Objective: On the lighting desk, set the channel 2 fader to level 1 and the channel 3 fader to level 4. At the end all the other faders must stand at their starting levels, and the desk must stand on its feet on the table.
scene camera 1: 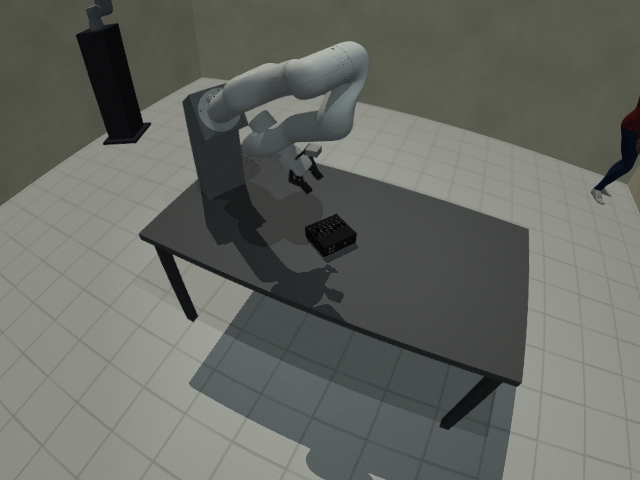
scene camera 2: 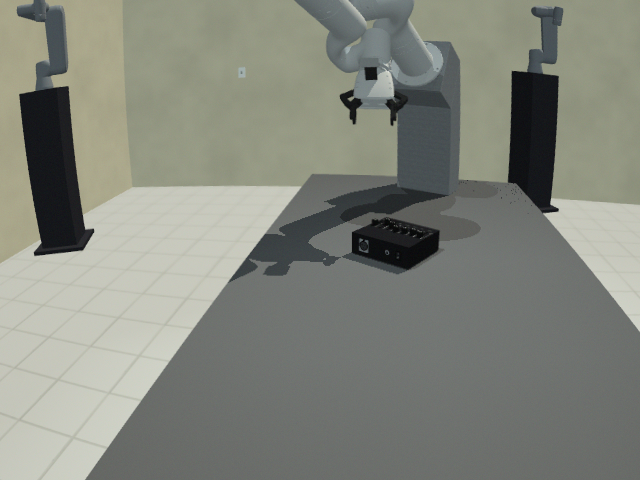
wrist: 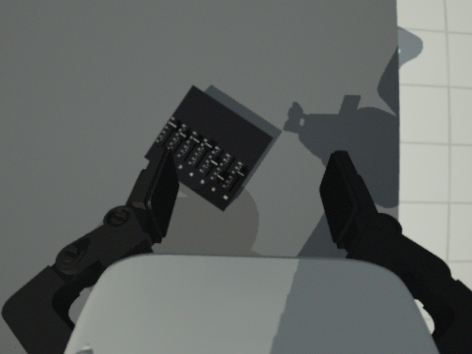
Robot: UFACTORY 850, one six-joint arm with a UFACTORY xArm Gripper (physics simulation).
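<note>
The black lighting desk [scene camera 1: 338,238] [scene camera 2: 379,246] [wrist: 225,117] stands upright on the table, turned at an angle. Its row of several faders shows in the wrist view. The knobs at the left, such as the leftmost knob [wrist: 172,124], stand near the slot ends beside the desk's blank half; two knobs further right, such as one small knob [wrist: 221,176], stand lower. Channel numbers are too small to read. My gripper [scene camera 1: 313,184] [scene camera 2: 373,122] [wrist: 249,168] is open and empty, above the table and apart from the desk. In the wrist view its left finger hides a desk corner.
The grey table [scene camera 1: 439,268] [scene camera 2: 361,361] carries my arm's base block [scene camera 1: 219,165] [scene camera 2: 426,144] at one end. A dark pedestal [scene camera 1: 108,82] [scene camera 2: 51,165] with another arm stands off the table. A person's legs [scene camera 1: 622,160] show at the far right of scene camera 1.
</note>
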